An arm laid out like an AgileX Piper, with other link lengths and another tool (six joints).
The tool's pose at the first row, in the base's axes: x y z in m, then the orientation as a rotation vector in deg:
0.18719 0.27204 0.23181 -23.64 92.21 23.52
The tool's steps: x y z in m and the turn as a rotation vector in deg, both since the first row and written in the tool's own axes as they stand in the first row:
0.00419 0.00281 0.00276 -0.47 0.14 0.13
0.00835 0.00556 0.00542 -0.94 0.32 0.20
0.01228 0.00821 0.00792 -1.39 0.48 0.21
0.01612 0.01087 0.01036 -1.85 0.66 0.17
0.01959 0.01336 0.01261 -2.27 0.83 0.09
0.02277 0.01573 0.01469 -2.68 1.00 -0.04
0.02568 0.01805 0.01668 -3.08 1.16 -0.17
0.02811 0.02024 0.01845 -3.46 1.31 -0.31
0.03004 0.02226 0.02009 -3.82 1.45 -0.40
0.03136 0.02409 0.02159 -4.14 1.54 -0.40
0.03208 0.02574 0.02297 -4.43 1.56 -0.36
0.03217 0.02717 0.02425 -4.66 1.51 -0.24
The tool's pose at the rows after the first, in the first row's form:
0.18787 0.27576 0.22748 -23.93 92.31 23.98
0.18850 0.27938 0.22318 -24.28 92.43 24.40
0.18906 0.28284 0.21913 -24.66 92.52 24.75
0.18957 0.28628 0.21517 -25.08 92.61 25.07
0.19003 0.28948 0.21158 -25.51 92.69 25.33
0.19042 0.29250 0.20830 -25.97 92.76 25.54
0.19077 0.29544 0.20530 -26.42 92.81 25.75
0.19104 0.29817 0.20278 -26.86 92.86 25.93
0.19131 0.30070 0.20077 -27.24 92.91 26.14
0.19161 0.30300 0.19938 -27.51 92.94 26.39
0.19193 0.30510 0.19859 -27.70 92.93 26.65
0.19232 0.30698 0.19843 -27.77 92.87 26.94

